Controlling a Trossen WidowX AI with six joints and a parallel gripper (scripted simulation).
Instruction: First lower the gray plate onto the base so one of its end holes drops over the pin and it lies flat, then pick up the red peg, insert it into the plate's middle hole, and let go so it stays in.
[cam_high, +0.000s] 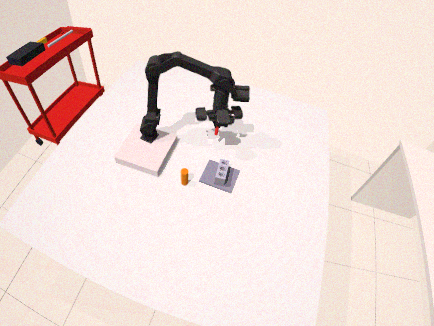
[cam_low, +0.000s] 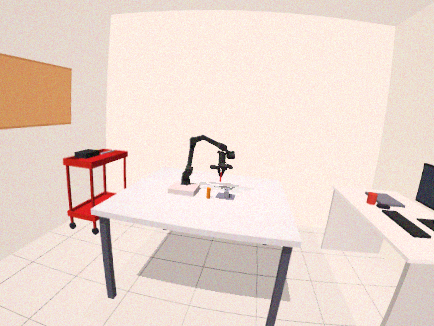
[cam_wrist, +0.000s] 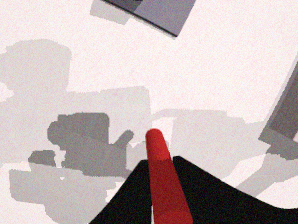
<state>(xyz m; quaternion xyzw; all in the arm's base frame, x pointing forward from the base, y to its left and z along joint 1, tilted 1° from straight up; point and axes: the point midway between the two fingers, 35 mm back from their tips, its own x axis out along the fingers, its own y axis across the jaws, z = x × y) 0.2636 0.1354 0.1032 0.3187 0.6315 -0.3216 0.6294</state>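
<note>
My gripper tip is now 100 mm short of the gray plate, 140 mm to the left of it and 70 mm above it. Also, from my gripper tip: orange cylinder: 20 mm behind, 240 mm to the right, 70 mm below; then red peg: right at my gripper tip; then dark base: 90 mm ahead, 130 mm to the right, 110 mm below.
</note>
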